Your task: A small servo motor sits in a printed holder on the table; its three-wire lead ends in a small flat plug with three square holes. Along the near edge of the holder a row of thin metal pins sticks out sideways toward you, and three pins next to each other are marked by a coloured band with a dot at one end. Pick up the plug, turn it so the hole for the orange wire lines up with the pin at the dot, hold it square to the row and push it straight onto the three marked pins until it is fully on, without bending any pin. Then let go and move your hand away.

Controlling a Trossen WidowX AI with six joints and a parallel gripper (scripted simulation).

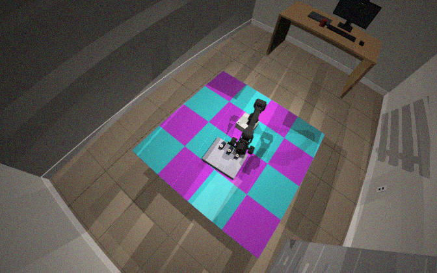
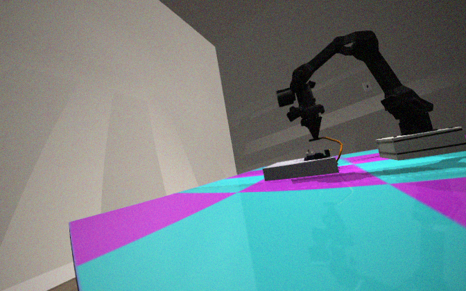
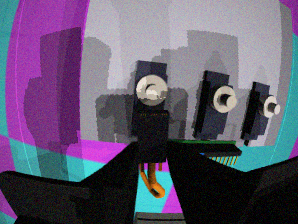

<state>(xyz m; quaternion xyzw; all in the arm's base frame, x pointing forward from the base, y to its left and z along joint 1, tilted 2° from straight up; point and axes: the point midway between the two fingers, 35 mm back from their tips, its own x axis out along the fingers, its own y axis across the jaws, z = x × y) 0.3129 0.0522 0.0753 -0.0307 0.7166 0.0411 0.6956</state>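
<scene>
Now: gripper tip 60 mm to the left of the blue band, 50 mm above it and 30 mm past it. Also, from my gripper tip: grey holder: 130 mm ahead, 100 mm below, 70 mm to the right.
</scene>
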